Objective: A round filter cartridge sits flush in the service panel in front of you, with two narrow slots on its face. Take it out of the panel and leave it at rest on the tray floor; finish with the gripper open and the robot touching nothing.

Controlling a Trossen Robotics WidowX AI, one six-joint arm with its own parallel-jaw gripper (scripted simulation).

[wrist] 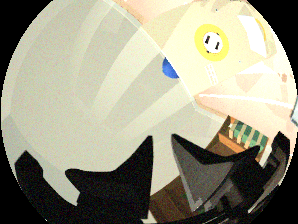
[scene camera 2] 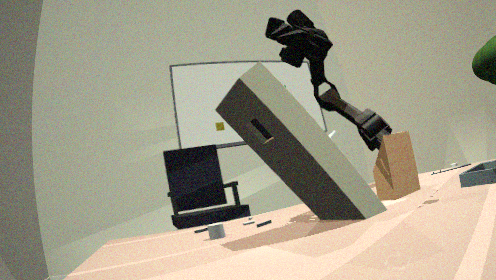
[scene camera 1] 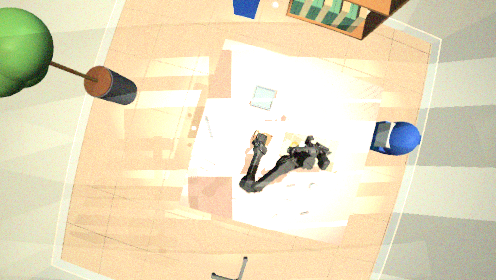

Labels:
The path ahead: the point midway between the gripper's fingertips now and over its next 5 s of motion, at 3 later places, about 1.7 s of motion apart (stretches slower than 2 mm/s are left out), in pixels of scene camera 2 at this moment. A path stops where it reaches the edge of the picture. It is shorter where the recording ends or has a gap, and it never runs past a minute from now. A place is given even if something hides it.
My gripper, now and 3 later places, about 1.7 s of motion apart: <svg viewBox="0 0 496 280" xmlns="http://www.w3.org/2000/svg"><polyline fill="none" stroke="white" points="274,37 280,107 277,113 274,116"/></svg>

